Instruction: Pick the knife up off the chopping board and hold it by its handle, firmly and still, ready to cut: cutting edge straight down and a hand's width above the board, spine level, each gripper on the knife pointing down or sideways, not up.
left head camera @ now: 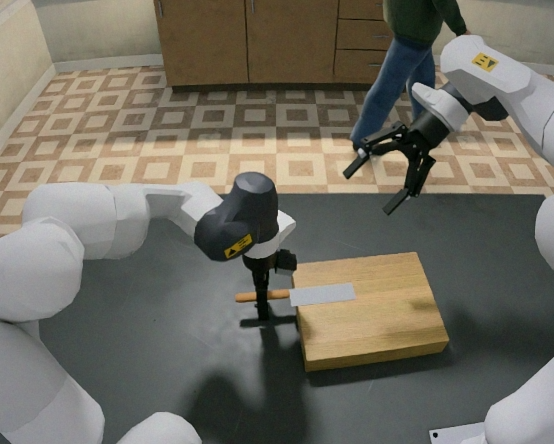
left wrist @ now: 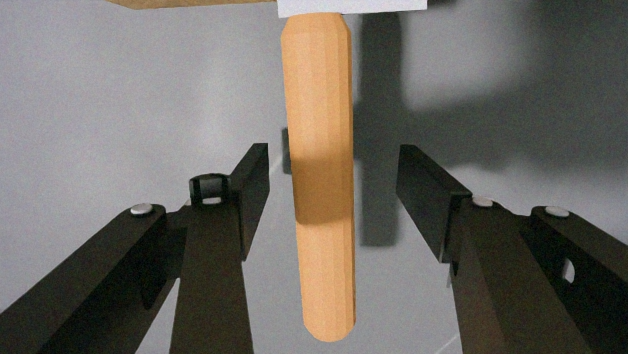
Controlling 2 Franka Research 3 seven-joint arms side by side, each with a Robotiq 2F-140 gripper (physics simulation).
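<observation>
The knife lies flat, its grey blade [left head camera: 322, 294] on the wooden chopping board [left head camera: 375, 325] and its orange wooden handle [left head camera: 278, 294] [left wrist: 322, 125] sticking out past the board's left edge over the table. My left gripper [left head camera: 262, 311] [left wrist: 333, 168] points down at the handle. Its fingers stand partly open on either side of the middle of the handle, with a gap on each side in the left wrist view. My right gripper [left head camera: 370, 190] is open and empty, in the air beyond the board at the upper right, far from the knife.
The board stands on a dark table [left head camera: 160, 350]. A strip of the board's edge [left wrist: 200, 4] shows at the top of the left wrist view. A person [left head camera: 395, 75] stands on the tiled floor beyond the table, near brown cabinets [left head camera: 205, 40]. A white plate [left head camera: 457, 434] lies at the lower right.
</observation>
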